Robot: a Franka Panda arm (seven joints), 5 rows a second.
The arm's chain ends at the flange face. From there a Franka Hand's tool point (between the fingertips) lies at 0.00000 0.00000 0.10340 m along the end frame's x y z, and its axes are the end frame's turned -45 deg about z.
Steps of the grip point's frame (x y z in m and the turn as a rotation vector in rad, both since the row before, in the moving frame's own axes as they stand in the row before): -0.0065, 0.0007, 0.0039, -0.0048, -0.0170, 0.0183; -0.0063, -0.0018, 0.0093, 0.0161, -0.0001, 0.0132; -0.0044, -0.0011, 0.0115, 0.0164, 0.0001, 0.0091; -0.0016, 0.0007, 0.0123, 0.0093, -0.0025, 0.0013; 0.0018, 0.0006, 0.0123, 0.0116, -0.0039, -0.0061
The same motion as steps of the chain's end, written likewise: -0.0032, 0.0035, 0.0039, -0.0154, -0.0086, 0.0183; -0.0046, 0.0044, 0.0093, 0.0113, -0.0115, 0.0132; -0.0027, 0.0035, 0.0115, 0.0117, -0.0115, 0.0091; 0.0002, 0.0021, 0.0123, 0.0048, -0.0083, 0.0013; 0.0028, -0.0003, 0.0123, 0.0054, -0.0110, -0.0061
